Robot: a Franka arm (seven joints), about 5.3 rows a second.
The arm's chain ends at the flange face. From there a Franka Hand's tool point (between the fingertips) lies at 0.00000 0.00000 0.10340 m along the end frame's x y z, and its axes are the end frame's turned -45 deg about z.
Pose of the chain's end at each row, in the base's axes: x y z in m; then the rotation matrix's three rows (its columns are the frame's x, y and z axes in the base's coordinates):
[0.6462, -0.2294, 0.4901], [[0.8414, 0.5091, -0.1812], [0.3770, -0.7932, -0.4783], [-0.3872, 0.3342, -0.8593]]
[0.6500, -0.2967, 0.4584], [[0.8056, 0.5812, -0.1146], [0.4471, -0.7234, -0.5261], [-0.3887, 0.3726, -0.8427]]
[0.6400, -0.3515, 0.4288], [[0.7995, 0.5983, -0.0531], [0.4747, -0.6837, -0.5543], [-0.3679, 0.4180, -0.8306]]
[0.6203, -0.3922, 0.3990], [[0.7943, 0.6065, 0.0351], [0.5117, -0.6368, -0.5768], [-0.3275, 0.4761, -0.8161]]
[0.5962, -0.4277, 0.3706], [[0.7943, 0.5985, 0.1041], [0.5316, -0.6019, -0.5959], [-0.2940, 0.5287, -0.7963]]
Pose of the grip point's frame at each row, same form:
[0.6275, -0.2789, 0.4012], [[0.2350, 0.9549, -0.1812], [0.8275, -0.2943, -0.4783], [-0.5101, -0.0375, -0.8593]]
[0.6382, -0.3511, 0.3713], [[0.1587, 0.9806, -0.1146], [0.8277, -0.1954, -0.5261], [-0.5383, -0.0114, -0.8427]]
[0.6345, -0.4088, 0.3429], [[0.1423, 0.9884, -0.0531], [0.8191, -0.1478, -0.5543], [-0.5557, 0.0354, -0.8306]]
[0.6239, -0.4518, 0.3146], [[0.1328, 0.9905, 0.0351], [0.8121, -0.0885, -0.5768], [-0.5682, 0.1051, -0.8161]]
[0.6070, -0.4893, 0.2883], [[0.1385, 0.9849, 0.1041], [0.8015, -0.0497, -0.5959], [-0.5817, 0.1660, -0.7963]]

